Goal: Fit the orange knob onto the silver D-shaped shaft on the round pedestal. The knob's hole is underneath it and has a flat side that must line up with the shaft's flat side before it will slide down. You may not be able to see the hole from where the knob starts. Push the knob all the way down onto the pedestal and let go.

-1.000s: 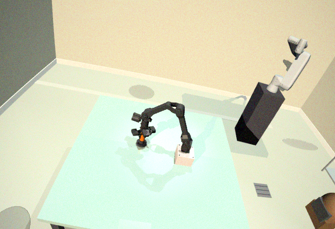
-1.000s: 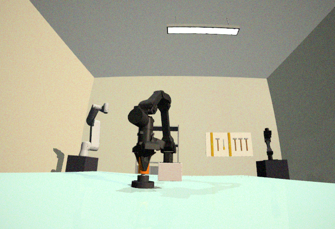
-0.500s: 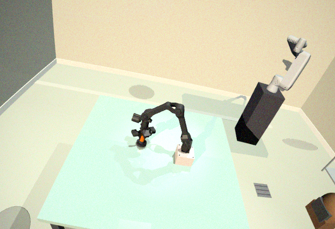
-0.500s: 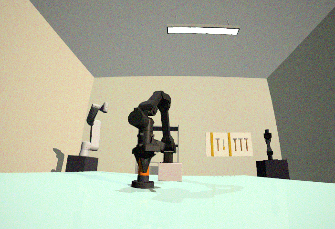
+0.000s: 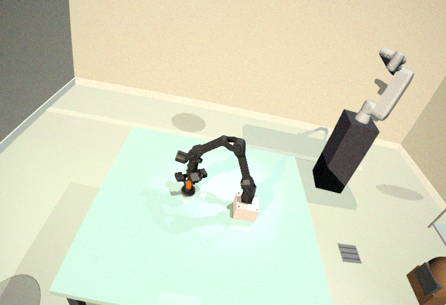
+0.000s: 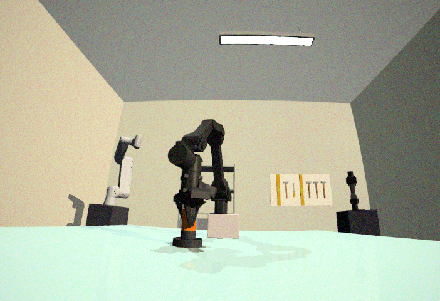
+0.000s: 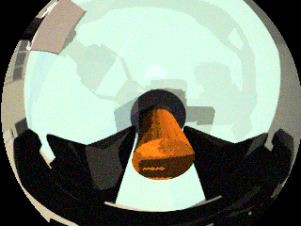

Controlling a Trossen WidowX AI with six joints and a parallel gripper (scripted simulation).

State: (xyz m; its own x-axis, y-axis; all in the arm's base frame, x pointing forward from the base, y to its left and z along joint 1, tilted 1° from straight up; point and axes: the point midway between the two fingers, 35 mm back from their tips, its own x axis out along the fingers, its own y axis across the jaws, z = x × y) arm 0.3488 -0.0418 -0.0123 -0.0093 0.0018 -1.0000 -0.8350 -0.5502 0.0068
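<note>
Right now my gripper tip is 30 mm below the orange knob. The rest, counted from my gripper tip: dark round pedestal 20 mm below.
</note>
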